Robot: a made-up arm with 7 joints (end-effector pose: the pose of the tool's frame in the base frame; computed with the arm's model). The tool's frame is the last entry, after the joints.
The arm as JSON. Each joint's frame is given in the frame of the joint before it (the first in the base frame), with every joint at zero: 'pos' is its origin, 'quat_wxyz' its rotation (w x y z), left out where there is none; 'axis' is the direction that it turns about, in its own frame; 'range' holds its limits. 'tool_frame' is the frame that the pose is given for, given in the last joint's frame.
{
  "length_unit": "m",
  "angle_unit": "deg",
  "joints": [
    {
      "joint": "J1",
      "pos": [
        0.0,
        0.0,
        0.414
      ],
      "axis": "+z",
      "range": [
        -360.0,
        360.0
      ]
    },
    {
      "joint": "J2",
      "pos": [
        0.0,
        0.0,
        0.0
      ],
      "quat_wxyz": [
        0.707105,
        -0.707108,
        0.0,
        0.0
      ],
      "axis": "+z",
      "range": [
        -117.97,
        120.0
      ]
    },
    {
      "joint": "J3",
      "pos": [
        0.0,
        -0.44,
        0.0
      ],
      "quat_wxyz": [
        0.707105,
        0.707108,
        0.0,
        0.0
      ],
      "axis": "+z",
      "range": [
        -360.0,
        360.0
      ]
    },
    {
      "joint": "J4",
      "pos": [
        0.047,
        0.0,
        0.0
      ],
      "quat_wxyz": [
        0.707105,
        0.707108,
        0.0,
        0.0
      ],
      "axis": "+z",
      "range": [
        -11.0,
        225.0
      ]
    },
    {
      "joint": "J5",
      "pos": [
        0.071,
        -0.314,
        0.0
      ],
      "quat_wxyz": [
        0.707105,
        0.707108,
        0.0,
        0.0
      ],
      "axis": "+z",
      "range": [
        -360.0,
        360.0
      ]
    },
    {
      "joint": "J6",
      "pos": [
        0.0,
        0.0,
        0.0
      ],
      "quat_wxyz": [
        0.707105,
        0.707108,
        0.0,
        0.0
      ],
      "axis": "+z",
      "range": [
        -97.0,
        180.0
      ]
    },
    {
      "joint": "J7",
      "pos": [
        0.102,
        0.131,
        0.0
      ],
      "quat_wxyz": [
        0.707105,
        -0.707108,
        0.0,
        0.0
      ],
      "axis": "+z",
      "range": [
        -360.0,
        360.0
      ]
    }
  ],
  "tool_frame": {
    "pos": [
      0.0,
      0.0,
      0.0
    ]
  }
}
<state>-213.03 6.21 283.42 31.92 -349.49 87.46 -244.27</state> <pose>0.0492 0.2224 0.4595 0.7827 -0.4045 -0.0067 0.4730</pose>
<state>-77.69 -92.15 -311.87 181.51 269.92 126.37 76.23</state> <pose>-0.2939 0.7135 0.4874 0.2643 0.3386 -0.8953 0.1183</pose>
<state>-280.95 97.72 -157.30 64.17 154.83 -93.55 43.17</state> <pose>0.0972 0.3274 0.5864 0.7318 0.1895 -0.5685 0.3246</pose>
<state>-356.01 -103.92 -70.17 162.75 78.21 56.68 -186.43</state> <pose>-0.8941 -0.1666 0.2860 -0.0113 -0.3602 0.1343 0.9231</pose>
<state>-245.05 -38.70 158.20 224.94 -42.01 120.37 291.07</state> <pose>0.0869 -0.2937 1.0861 0.7152 -0.3461 -0.0994 0.5990</pose>
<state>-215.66 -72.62 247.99 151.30 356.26 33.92 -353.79</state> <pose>0.8275 -0.3595 0.6103 -0.7143 0.3093 -0.4547 0.4328</pose>
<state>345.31 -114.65 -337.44 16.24 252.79 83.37 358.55</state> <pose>-0.1676 0.0428 0.6558 0.3469 -0.2761 0.0895 0.8918</pose>
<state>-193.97 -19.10 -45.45 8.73 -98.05 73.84 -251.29</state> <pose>-0.0112 0.2185 0.4462 -0.5854 -0.6070 -0.5374 0.0083</pose>
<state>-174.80 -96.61 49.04 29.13 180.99 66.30 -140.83</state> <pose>0.1677 -0.2886 0.6640 0.4178 -0.0293 0.3425 0.8410</pose>
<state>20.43 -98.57 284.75 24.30 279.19 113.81 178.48</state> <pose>-0.0194 -0.2920 0.3007 -0.0217 -0.9960 0.0025 0.0870</pose>
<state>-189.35 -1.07 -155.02 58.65 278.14 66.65 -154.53</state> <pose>0.4790 0.0499 0.6572 -0.2402 0.7790 -0.5600 0.1481</pose>
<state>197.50 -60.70 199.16 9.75 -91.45 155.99 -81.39</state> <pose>0.3021 0.0055 0.3476 -0.4649 0.2486 -0.8133 0.2461</pose>
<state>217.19 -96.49 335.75 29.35 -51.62 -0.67 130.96</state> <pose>0.0787 0.1640 0.7801 -0.3187 -0.3502 0.8042 0.3592</pose>
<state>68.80 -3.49 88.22 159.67 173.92 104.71 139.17</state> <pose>0.0022 -0.0761 1.2845 -0.0355 0.6744 -0.3932 0.6239</pose>
